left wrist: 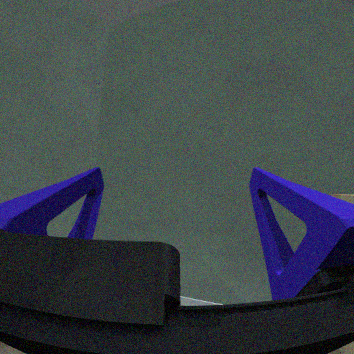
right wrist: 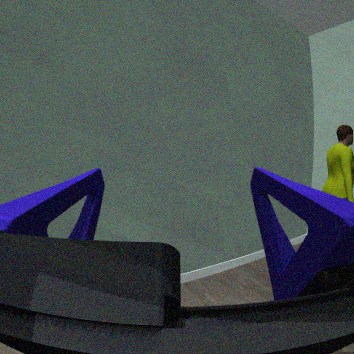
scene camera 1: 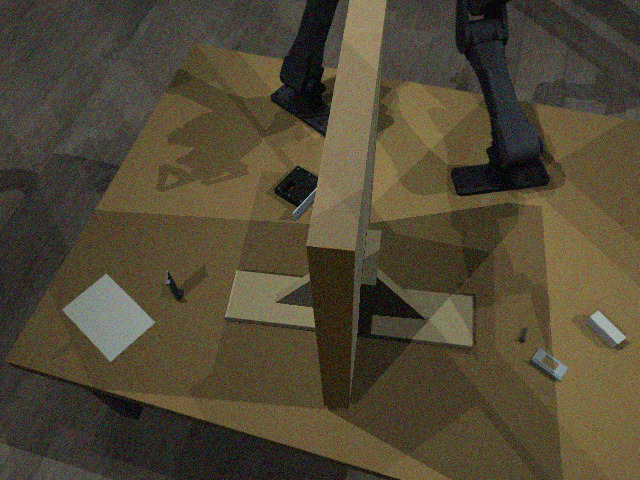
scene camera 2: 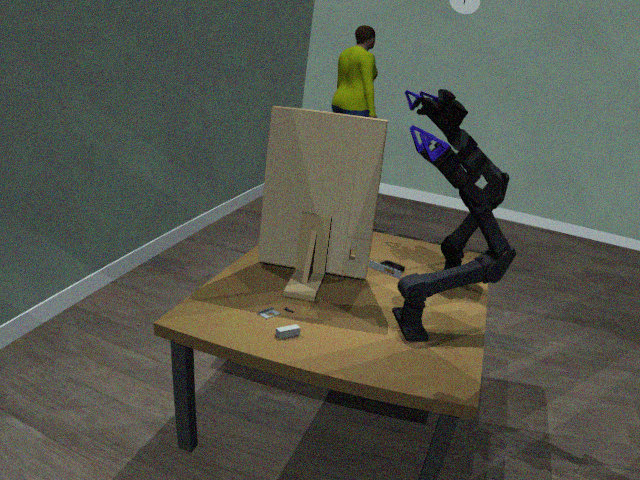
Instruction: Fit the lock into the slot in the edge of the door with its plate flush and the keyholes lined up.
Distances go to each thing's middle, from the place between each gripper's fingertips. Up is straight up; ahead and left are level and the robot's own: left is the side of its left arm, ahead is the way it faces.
Right now the wooden door (scene camera 1: pixel 341 213) is 15 cm ahead of my right hand, 39 cm to the left of it and 37 cm below it. The rest, counted from my right hand: white sheet (scene camera 1: pixel 105 313) 36 cm ahead, 2 cm to the right, 66 cm below; then black lock (scene camera 1: pixel 303 193) 5 cm behind, 18 cm to the left, 65 cm below; then pale stand (scene camera 1: pixel 388 312) 15 cm ahead, 39 cm to the left, 56 cm below.
Now: left hand 360 mm short of the wooden door, 290 mm above it and 200 mm to the left of it. Round my left hand: white sheet 610 mm to the right, 580 mm below, 580 mm ahead; then black lock 570 mm below, 410 mm to the right, 170 mm ahead; then pale stand 480 mm below, 360 mm ahead, 200 mm to the right.
